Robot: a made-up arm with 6 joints. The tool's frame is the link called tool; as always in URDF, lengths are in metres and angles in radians. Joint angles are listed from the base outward.
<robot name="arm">
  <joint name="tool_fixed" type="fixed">
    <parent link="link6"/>
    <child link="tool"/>
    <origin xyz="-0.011 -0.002 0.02" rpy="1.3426 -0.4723 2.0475"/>
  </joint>
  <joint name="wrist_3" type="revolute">
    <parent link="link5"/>
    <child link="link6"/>
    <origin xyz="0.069 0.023 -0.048"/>
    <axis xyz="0 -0.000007 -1"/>
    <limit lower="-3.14" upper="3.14"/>
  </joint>
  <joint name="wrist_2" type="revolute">
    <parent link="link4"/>
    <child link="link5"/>
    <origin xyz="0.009 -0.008 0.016"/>
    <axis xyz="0 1 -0.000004"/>
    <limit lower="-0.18" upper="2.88"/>
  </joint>
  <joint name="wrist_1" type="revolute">
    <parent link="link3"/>
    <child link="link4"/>
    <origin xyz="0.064 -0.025 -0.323"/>
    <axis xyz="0 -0.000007 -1"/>
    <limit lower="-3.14" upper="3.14"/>
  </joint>
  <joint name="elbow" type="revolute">
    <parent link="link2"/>
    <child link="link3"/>
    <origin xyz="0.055 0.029 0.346"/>
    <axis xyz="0 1 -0.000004"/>
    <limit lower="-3.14" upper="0"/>
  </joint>
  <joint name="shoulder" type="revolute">
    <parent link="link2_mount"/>
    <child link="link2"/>
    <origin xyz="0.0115 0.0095 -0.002"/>
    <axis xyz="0 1 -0.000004"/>
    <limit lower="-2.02" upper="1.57"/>
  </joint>
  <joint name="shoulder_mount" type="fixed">
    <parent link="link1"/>
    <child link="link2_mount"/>
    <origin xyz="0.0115 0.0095 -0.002"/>
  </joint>
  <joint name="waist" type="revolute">
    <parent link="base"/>
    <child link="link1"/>
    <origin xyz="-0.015 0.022 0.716"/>
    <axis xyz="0 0 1"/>
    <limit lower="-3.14" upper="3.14"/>
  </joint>
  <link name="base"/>
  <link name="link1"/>
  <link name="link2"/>
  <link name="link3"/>
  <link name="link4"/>
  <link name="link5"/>
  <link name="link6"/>
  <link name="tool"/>
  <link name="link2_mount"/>
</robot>
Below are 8 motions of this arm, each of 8 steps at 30 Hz.
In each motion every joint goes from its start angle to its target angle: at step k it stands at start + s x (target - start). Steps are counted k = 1, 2, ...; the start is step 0. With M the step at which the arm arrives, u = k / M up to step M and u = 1 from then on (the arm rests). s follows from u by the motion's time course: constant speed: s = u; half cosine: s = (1 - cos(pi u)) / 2; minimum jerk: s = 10 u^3 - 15 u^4 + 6 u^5.
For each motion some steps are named. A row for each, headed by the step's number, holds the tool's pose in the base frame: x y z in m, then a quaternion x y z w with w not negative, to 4 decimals.
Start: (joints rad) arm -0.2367 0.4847 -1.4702 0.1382 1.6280 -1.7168
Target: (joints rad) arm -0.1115 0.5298 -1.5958 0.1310 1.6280 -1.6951
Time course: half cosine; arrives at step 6
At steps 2, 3, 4, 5, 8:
2: 0.5565 -0.0659 0.8230 -0.2302 -0.4209 -0.7486 0.4577
3: 0.5652 -0.0492 0.8275 -0.2193 -0.4313 -0.7424 0.4633
4: 0.5733 -0.0319 0.8321 -0.2082 -0.4414 -0.7363 0.4687
5: 0.5788 -0.0190 0.8354 -0.1999 -0.4485 -0.7318 0.4726
8: 0.5807 -0.0142 0.8366 -0.1968 -0.4511 -0.7301 0.4740

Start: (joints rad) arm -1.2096 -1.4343 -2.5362 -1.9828 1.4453 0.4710
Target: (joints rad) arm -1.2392 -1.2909 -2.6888 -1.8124 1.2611 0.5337
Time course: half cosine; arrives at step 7
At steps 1, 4, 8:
1: -0.2272 0.6026 1.0268 -0.3552 -0.2077 -0.5477 0.7285
4: -0.2073 0.5995 1.0560 -0.4145 -0.1658 -0.5263 0.7237
8: -0.1930 0.5962 1.0748 -0.4556 -0.1376 -0.5090 0.7173

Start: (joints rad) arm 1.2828 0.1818 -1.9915 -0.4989 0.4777 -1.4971
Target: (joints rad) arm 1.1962 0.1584 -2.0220 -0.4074 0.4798 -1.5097
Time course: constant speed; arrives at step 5
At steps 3, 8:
3: 0.0881 0.4682 1.2525 0.7876 -0.4341 -0.4091 0.1548
8: 0.1023 0.4564 1.2613 0.7800 -0.4358 -0.4256 0.1430

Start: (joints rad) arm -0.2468 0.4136 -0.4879 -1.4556 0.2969 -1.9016
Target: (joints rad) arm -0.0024 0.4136 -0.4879 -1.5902 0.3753 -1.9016
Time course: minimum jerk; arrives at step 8
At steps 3, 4, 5, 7, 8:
3: 0.3000 0.0605 0.6556 0.3113 -0.4880 -0.1753 0.7964
4: 0.2952 0.0771 0.6543 0.3233 -0.4746 -0.1377 0.8070
5: 0.2896 0.0932 0.6531 0.3348 -0.4610 -0.0995 0.8158
7: 0.2822 0.1111 0.6517 0.3473 -0.4450 -0.0549 0.8236
8: 0.2817 0.1122 0.6516 0.3481 -0.4440 -0.0521 0.8240

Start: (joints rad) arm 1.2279 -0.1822 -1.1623 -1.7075 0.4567 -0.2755
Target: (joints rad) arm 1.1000 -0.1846 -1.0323 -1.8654 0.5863 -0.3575
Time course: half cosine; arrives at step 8
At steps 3, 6, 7, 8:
3: 0.0612 0.3937 1.0117 0.7361 -0.5836 -0.3267 0.1041
6: 0.0902 0.3825 0.9837 0.7121 -0.6446 -0.2578 0.1045
7: 0.0957 0.3797 0.9783 0.7068 -0.6557 -0.2438 0.1050
8: 0.0976 0.3787 0.9764 0.7049 -0.6595 -0.2389 0.1052

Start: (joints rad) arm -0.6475 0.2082 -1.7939 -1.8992 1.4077 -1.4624
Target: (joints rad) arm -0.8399 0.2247 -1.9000 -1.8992 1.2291 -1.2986
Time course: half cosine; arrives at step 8
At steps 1, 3, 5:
1: 0.4129 -0.2873 1.1086 -0.4920 -0.8567 0.0613 0.1420
3: 0.3983 -0.3066 1.1161 -0.4916 -0.8607 0.0625 0.1168
5: 0.3758 -0.3323 1.1266 -0.4905 -0.8651 0.0657 0.0816

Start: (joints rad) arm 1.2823 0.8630 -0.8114 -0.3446 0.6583 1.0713
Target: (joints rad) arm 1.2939 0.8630 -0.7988 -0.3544 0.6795 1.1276
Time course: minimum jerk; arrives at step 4
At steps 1, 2, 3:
1: 0.0406 0.4190 0.5235 0.2845 0.7690 0.5429 0.1813
2: 0.0380 0.4169 0.5228 0.2828 0.7700 0.5393 0.1906
3: 0.0354 0.4149 0.5221 0.2810 0.7709 0.5356 0.1998

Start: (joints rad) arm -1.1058 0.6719 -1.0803 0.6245 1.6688 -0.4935
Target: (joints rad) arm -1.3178 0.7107 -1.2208 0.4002 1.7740 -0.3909
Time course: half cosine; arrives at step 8
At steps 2, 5, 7, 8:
2: 0.2248 -0.3906 0.6350 0.7934 -0.2604 0.5401 0.1048
5: 0.1804 -0.4312 0.6405 0.8123 -0.2570 0.5099 0.1190
7: 0.1556 -0.4493 0.6433 0.8223 -0.2559 0.4922 0.1270
8: 0.1520 -0.4517 0.6437 0.8237 -0.2558 0.4895 0.1281

